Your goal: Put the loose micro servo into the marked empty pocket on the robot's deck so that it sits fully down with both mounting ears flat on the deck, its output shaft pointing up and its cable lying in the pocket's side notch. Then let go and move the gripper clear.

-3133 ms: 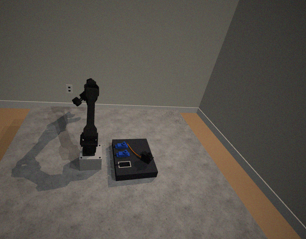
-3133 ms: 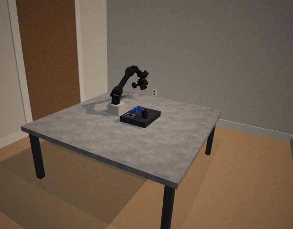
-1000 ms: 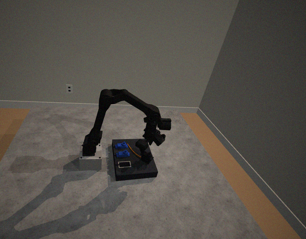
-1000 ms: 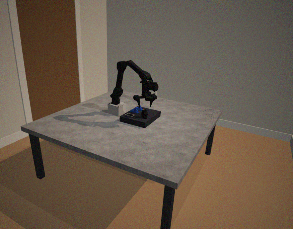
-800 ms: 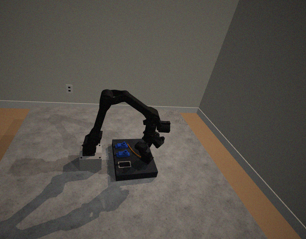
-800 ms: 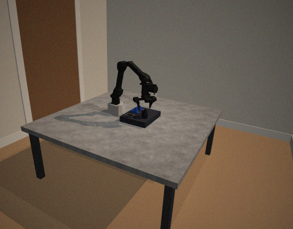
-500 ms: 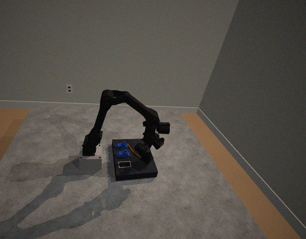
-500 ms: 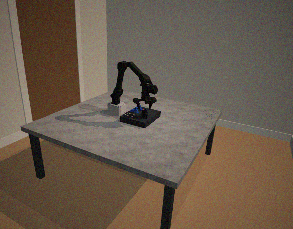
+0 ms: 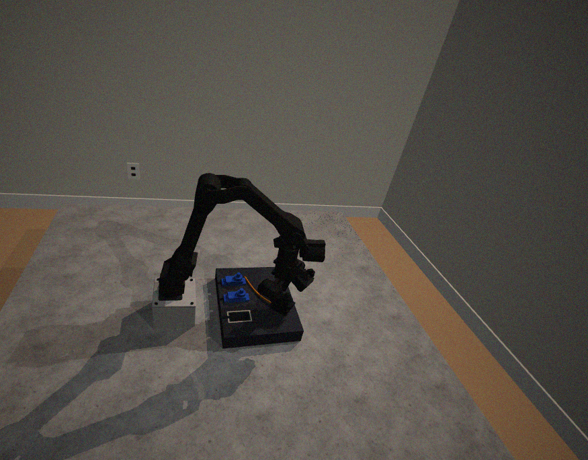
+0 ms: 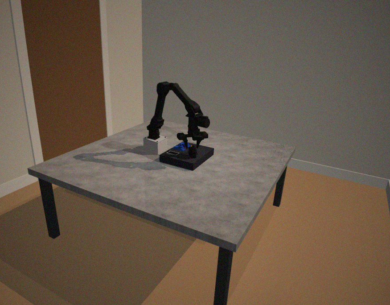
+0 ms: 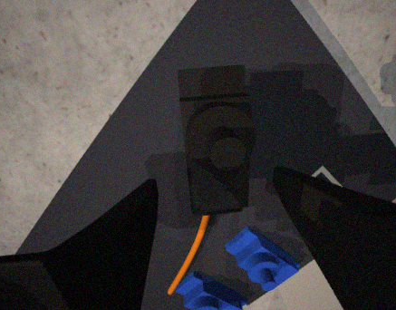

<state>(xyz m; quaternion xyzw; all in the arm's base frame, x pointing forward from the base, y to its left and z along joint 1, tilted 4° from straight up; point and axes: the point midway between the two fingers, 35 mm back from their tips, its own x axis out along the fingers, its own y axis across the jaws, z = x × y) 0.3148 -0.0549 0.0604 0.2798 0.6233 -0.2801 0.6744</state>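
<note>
The dark deck is 70 mm below my gripper tip, 50 mm to the left of it and 10 mm behind it.
</note>
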